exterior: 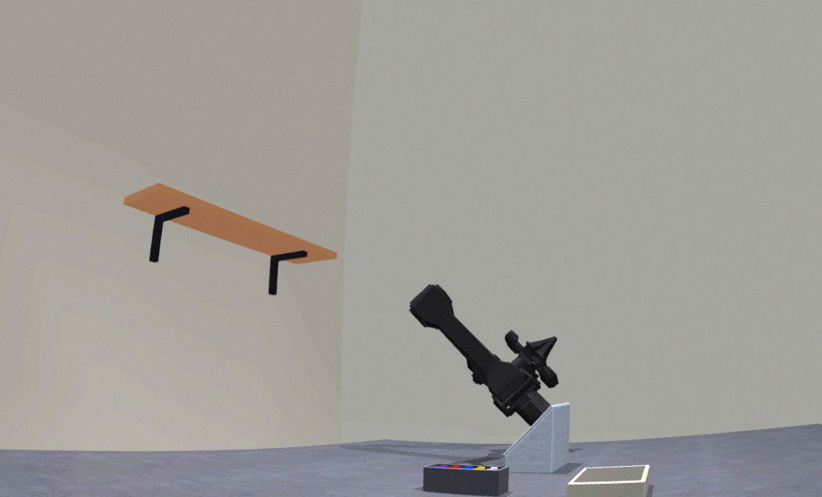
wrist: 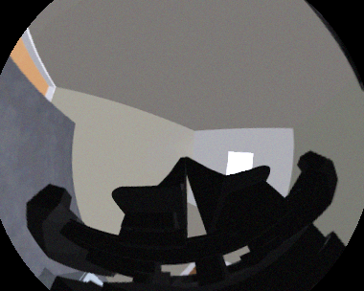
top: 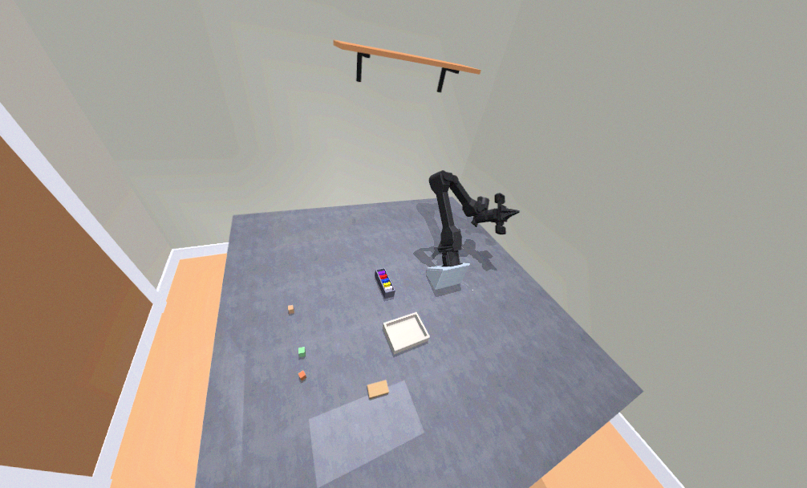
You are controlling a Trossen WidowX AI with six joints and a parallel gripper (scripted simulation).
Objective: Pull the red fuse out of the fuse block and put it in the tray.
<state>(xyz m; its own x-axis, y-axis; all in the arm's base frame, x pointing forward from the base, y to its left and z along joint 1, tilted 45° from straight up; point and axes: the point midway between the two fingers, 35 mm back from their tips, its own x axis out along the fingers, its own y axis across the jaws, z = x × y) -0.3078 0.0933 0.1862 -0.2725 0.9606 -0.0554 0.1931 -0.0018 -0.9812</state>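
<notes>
Now: the red fuse 61 cm ahead of my gripper tip, 27 cm below it and 4 cm to the right of it. The rest, counted from my gripper tip: yellow fuse (61 cm ahead, 27 cm below); then blue fuse (61 cm ahead, 27 cm below, 2 cm to the right); then purple fuse (61 cm ahead, 27 cm below, 6 cm to the right).
</notes>
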